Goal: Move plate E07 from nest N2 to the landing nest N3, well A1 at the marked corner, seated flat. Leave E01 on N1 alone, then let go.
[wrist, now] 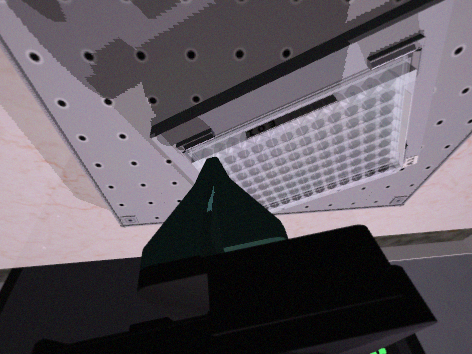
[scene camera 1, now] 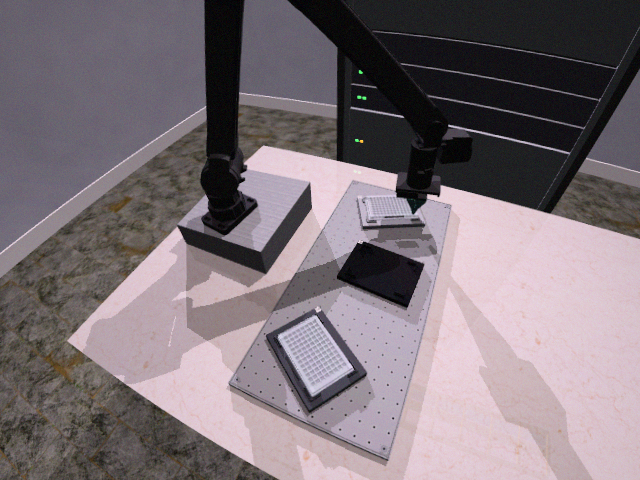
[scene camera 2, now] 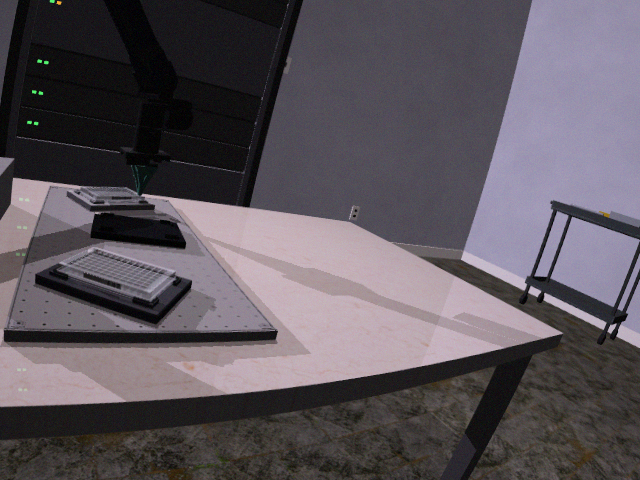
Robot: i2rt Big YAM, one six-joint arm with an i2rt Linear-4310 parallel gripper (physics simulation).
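Observation:
A clear 96-well plate point(scene camera 1: 387, 207) point(scene camera 2: 108, 193) point(wrist: 325, 140) sits on the far, light grey nest point(scene camera 1: 395, 225) point(scene camera 2: 116, 207) point(wrist: 310, 80). Its side label, partly readable in the wrist view, appears to start with E0. A small white tag point(wrist: 411, 161) marks one nest corner; I cannot read well A1 or tell whether the plate is fully flush. My gripper point(scene camera 1: 415, 212) point(scene camera 2: 139, 194) point(wrist: 213, 165) is shut and empty, its tips by one end of that plate; contact is unclear. The black middle nest point(scene camera 1: 382, 273) point(scene camera 2: 136, 229) holds no plate. Another plate point(scene camera 1: 314, 353) point(scene camera 2: 116, 271) sits on the near dark nest point(scene camera 1: 337, 385) point(scene camera 2: 98, 298).
All three nests stand on a perforated grey board point(scene camera 1: 385, 413) point(scene camera 2: 227, 315) on the pale table point(scene camera 1: 542, 289) point(scene camera 2: 320, 268). The arm's base stands on a grey block point(scene camera 1: 281, 206) to the left in scene camera 1. A dark rack point(scene camera 1: 496, 170) stands behind the table.

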